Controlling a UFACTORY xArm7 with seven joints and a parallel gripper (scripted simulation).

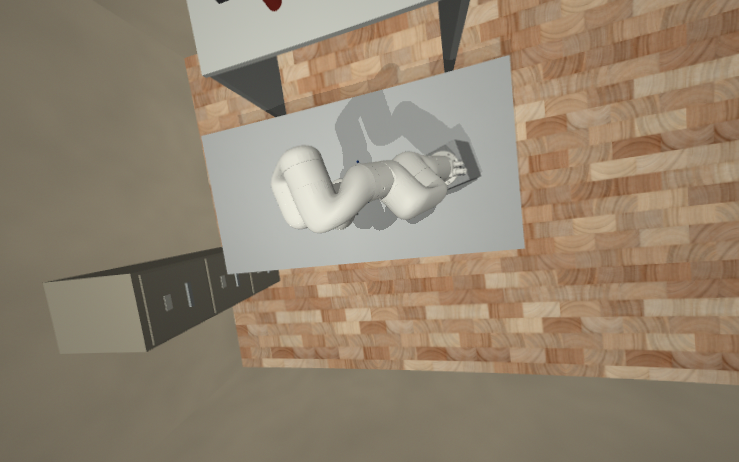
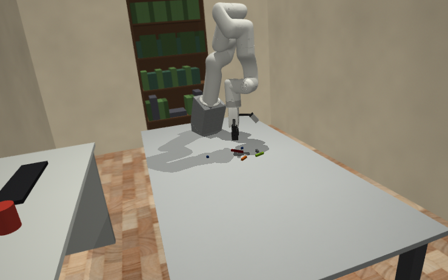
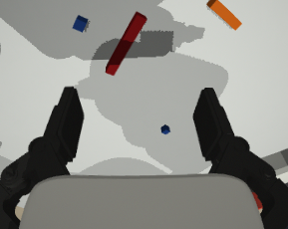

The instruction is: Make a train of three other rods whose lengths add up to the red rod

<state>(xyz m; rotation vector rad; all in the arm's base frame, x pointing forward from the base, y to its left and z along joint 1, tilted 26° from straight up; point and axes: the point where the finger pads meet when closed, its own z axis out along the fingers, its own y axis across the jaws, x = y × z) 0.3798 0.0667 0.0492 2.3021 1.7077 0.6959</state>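
Now: the red rod 1 cm behind my hand and 9 cm below it. Round my hand: grey rod (3 cm ahead, 10 cm to the left, 9 cm below); lime rod (8 cm ahead, 10 cm to the left, 9 cm below); orange rod (10 cm ahead, 2 cm to the left, 9 cm below).
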